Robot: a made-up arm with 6 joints.
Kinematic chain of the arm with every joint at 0, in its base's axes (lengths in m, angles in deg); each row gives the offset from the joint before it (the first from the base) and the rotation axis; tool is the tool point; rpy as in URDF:
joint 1: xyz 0 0 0.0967 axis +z
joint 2: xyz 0 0 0 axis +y
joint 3: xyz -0.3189 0 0.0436 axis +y
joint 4: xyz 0.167 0 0.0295 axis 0.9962 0 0.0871
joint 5: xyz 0 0 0 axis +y
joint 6: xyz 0.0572 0 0.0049 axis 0.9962 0 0.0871
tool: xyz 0 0 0 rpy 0 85 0
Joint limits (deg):
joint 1: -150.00..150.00
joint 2: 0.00..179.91
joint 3: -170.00..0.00
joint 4: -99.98..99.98
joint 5: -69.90..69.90
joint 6: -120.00..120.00
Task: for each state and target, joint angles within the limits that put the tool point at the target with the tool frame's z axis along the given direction. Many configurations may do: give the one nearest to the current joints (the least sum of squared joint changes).
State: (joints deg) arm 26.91 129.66 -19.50 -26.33 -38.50 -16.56
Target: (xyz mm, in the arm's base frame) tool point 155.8 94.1 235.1 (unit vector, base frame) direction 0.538 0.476 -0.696
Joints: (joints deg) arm 28.15 90.46 -24.73 -31.61 -18.44 -16.56
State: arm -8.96 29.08 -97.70 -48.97 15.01 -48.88
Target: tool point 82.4 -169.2 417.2 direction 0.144 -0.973 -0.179
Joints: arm -56.77 76.19 -69.80 -69.16 26.22 -48.88
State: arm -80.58 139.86 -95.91 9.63 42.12 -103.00
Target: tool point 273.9 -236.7 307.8 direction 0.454 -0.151 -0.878
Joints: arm -42.62 113.63 -99.18 13.88 54.92 -103.00
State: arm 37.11 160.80 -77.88 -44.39 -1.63 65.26
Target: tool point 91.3 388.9 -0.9 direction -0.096 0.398 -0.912
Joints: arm 75.20 152.82 -79.06 -88.41 -11.22 65.25
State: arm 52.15 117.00 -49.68 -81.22 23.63 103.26
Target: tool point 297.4 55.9 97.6 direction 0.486 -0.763 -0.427
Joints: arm 20.31 135.52 -45.44 -99.85 63.79 103.26
